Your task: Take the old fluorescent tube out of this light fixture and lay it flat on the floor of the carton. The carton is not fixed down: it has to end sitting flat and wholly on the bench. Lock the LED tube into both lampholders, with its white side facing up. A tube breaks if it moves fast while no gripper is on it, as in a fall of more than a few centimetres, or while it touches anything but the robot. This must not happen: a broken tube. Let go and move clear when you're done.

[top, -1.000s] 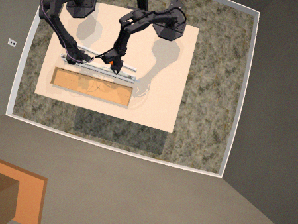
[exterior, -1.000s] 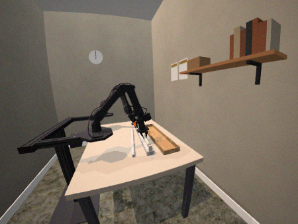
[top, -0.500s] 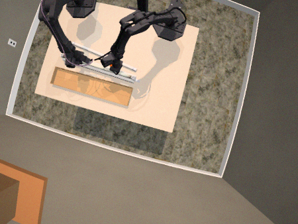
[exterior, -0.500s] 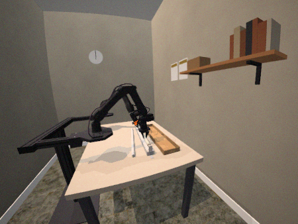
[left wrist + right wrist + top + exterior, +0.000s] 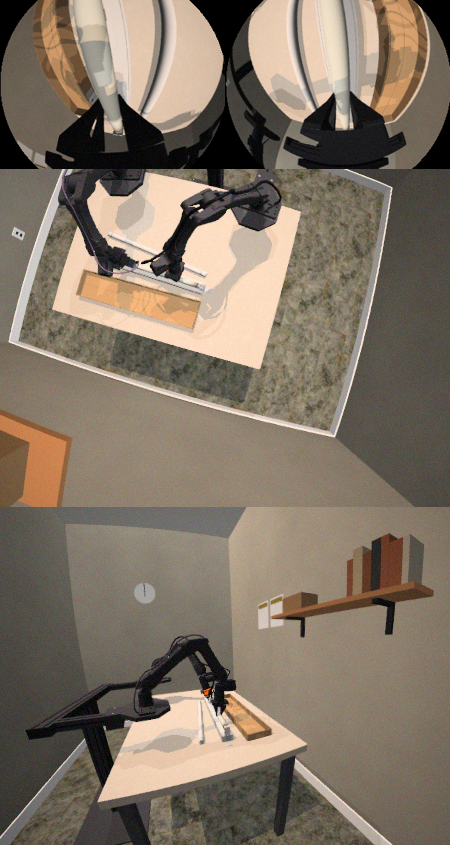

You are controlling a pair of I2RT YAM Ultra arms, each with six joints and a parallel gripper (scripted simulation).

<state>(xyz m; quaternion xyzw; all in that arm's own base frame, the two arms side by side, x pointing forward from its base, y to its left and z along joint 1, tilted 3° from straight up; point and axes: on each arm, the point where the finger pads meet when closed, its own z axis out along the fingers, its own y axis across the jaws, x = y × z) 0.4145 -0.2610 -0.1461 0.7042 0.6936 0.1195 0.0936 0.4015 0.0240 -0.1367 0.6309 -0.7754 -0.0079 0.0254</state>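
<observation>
My right hand is 10 mm short of the old fluorescent tube and 120 mm to the right of it. The rest, counted from my right hand: carton: 160 mm ahead, 100 mm to the left, 50 mm below; then light fixture: 10 mm ahead, 120 mm to the left, 10 mm below; then LED tube: 100 mm behind, 130 mm to the left, 50 mm below.
</observation>
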